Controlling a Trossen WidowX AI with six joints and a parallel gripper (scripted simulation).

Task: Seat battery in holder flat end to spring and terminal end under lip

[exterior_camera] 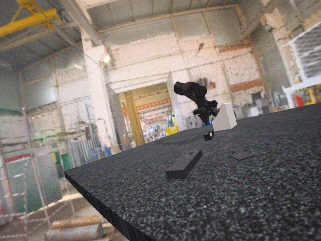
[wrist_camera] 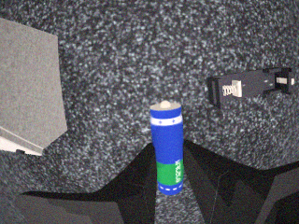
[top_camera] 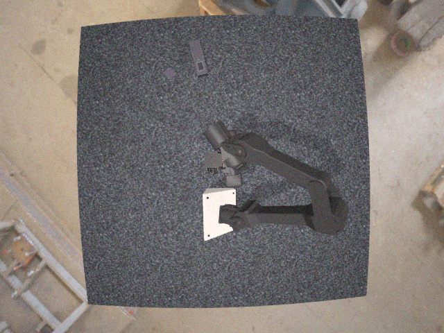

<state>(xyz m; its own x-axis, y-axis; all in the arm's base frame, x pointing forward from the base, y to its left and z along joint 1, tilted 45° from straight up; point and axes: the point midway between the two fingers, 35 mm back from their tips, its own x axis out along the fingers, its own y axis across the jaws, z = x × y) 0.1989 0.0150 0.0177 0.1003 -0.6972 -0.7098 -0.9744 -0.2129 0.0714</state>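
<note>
Now: gripper tip 6 cm short of the spring, 5 cm above it and 4 cm to the right of it. Also, from my gripper tip: dark square tile: 35 cm ahead, 28 cm to the left, 6 cm below; then green battery: 1 cm above; then dark rectangular block: 42 cm ahead, 16 cm to the left, 5 cm below.
</note>
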